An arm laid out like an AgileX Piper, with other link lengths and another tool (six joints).
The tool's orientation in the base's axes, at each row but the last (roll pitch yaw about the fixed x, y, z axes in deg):
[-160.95 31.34 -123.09]
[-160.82 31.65 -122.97]
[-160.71 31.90 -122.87]
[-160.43 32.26 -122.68]
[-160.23 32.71 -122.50]
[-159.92 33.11 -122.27]
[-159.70 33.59 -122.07]
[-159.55 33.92 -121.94]
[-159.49 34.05 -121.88]
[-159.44 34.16 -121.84]
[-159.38 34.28 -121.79]
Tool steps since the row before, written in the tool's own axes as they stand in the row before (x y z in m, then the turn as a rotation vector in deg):
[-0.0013 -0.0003 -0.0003 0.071 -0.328 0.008]
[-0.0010 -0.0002 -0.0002 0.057 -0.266 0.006]
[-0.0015 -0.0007 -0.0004 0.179 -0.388 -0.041]
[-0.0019 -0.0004 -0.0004 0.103 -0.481 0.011]
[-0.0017 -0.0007 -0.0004 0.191 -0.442 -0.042]
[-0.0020 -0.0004 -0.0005 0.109 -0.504 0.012]
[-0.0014 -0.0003 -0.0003 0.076 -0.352 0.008]
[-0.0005 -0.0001 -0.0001 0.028 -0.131 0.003]
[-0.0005 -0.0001 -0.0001 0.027 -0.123 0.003]
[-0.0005 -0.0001 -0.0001 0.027 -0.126 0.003]
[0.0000 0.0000 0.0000 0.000 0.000 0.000]
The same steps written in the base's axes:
[0.0007 0.0007 0.0010 0.201 -0.265 0.048]
[0.0005 0.0005 0.0007 0.163 -0.214 0.040]
[0.0010 0.0005 0.0013 0.166 -0.393 0.047]
[0.0009 0.0010 0.0014 0.294 -0.388 0.073]
[0.0010 0.0006 0.0014 0.198 -0.438 0.056]
[0.0009 0.0010 0.0016 0.308 -0.407 0.076]
[0.0007 0.0007 0.0011 0.215 -0.284 0.053]
[0.0002 0.0003 0.0004 0.080 -0.106 0.020]
[0.0002 0.0003 0.0004 0.075 -0.100 0.018]
[0.0002 0.0003 0.0004 0.077 -0.102 0.019]
[0.0000 0.0000 0.0000 0.000 0.000 0.000]

